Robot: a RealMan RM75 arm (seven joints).
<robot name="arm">
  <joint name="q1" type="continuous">
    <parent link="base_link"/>
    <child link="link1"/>
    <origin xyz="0 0 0.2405" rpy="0 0 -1.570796"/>
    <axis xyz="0 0 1"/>
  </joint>
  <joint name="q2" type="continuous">
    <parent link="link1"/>
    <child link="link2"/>
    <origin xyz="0 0 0" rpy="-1.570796 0 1.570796"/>
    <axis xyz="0 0 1"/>
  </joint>
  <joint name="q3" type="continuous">
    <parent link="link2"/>
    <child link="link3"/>
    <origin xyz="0 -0.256 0" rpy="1.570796 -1.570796 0"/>
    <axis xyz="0 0 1"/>
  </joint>
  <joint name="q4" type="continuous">
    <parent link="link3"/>
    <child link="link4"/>
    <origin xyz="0 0 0" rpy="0 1.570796 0"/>
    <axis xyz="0 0 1"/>
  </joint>
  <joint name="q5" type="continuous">
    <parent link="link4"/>
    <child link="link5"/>
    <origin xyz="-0.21 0 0" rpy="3.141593 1.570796 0"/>
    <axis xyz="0 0 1"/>
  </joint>
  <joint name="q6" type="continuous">
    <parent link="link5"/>
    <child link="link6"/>
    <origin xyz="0 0 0" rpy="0 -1.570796 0"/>
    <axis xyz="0 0 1"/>
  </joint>
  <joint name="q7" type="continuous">
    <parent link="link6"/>
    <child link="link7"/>
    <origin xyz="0.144 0 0" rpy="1.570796 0 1.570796"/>
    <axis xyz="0 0 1"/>
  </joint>
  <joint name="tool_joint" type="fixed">
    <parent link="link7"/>
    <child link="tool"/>
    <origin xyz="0 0 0" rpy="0 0 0"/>
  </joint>
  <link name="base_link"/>
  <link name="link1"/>
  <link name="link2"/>
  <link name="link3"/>
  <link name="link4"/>
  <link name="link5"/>
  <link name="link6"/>
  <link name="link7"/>
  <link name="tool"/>
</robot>
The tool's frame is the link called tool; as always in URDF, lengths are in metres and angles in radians. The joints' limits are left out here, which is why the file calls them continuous.
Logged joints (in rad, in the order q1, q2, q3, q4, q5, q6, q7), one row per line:
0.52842, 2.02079, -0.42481, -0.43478, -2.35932, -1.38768, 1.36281
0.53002, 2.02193, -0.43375, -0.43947, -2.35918, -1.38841, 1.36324
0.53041, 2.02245, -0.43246, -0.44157, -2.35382, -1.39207, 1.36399
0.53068, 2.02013, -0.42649, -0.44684, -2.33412, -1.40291, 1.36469
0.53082, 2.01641, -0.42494, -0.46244, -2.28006, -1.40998, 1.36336
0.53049, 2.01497, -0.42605, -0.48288, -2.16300, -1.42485, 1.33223
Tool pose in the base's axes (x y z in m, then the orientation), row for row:
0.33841, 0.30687, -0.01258, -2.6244, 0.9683, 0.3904
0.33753, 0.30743, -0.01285, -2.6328, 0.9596, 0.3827
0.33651, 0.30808, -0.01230, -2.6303, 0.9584, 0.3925
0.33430, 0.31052, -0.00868, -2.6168, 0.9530, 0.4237
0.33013, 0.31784, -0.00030, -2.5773, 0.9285, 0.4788
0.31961, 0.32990, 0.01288, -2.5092, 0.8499, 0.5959
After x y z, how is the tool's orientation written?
As a rotation vector, in radians.
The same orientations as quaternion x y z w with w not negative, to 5 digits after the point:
-0.91752, 0.33853, 0.13649, 0.15791
-0.91950, 0.33514, 0.13366, 0.15604
-0.91897, 0.33485, 0.13713, 0.15672
-0.91673, 0.33386, 0.14843, 0.16159
-0.91174, 0.32846, 0.16938, 0.17933
-0.90316, 0.30591, 0.21449, 0.21148

